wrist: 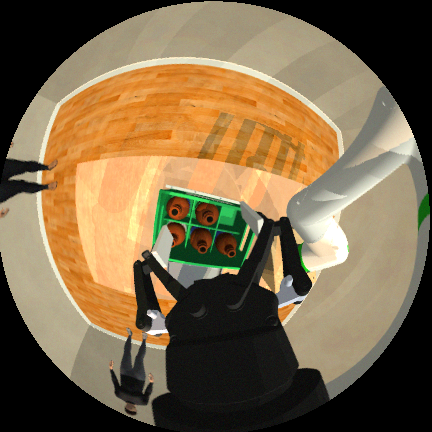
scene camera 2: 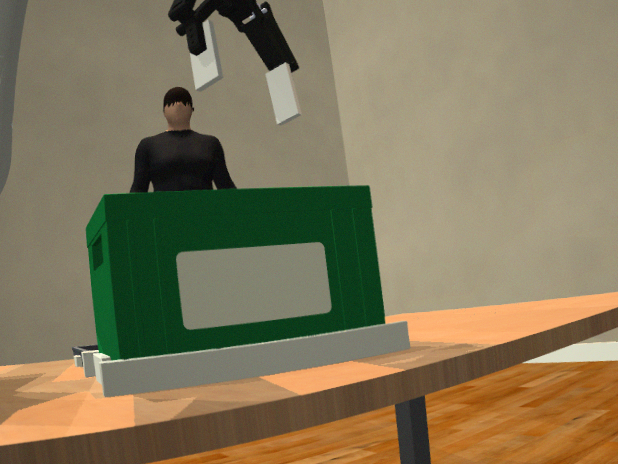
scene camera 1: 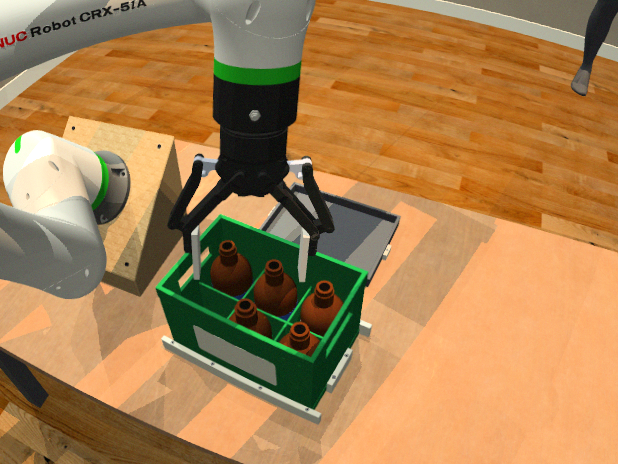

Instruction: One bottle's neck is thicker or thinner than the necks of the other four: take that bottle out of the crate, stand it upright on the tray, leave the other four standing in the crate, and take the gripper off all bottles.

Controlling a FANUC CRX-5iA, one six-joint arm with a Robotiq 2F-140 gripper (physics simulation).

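Frame: origin at the arm's base, x back, y up, z left, level; centimetres.
Seen in the pictures: gripper, fingertip midpoint: (wrist: 204,220) (scene camera 2: 252,102) (scene camera 1: 249,273); arm's base, origin of the base link: (scene camera 1: 100,187).
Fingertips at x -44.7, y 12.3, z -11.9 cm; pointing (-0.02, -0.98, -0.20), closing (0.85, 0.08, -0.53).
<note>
Offsets run from my fingertips to a thing's top centre. "spot": to the spot under its first point.
The green crate {dy -9.8, dx +2.8, dz +6.4 cm} (scene camera 1: 300,372) (scene camera 2: 245,215) (wrist: 158,212) holds five upright brown bottles. In scene camera 1 three stand in the back row: left bottle {dy -11.0, dx +12.1, dz +10.7 cm} (scene camera 1: 231,275), middle bottle {dy -11.0, dx +3.2, dz +10.9 cm} (scene camera 1: 275,295), right bottle {dy -11.0, dx -5.8, dz +10.8 cm} (scene camera 1: 321,312). Two stand in the front row: middle bottle {dy -11.0, dx +2.9, dz +1.9 cm} (scene camera 1: 250,322) and right bottle {dy -11.0, dx -6.3, dz +2.1 cm} (scene camera 1: 300,342). The front left compartment is empty. I cannot tell which neck differs. The grey tray {spot: dy -26.8, dx +1.7, dz +39.4 cm} (scene camera 1: 352,227) (wrist: 187,272) lies behind the crate, partly hidden by it and the gripper. My gripper (scene camera 1: 249,279) (scene camera 2: 245,102) (wrist: 204,220) is wide open and empty, above the crate, pointing down.
Pale fixing strips {spot: dy -24.9, dx +1.5, dz -4.0 cm} (scene camera 1: 240,382) (scene camera 2: 255,357) line the crate's base. The arm's wooden mounting block (scene camera 1: 120,145) stands left of the crate in scene camera 1. A person (scene camera 2: 178,155) (wrist: 132,380) stands beyond the table.
</note>
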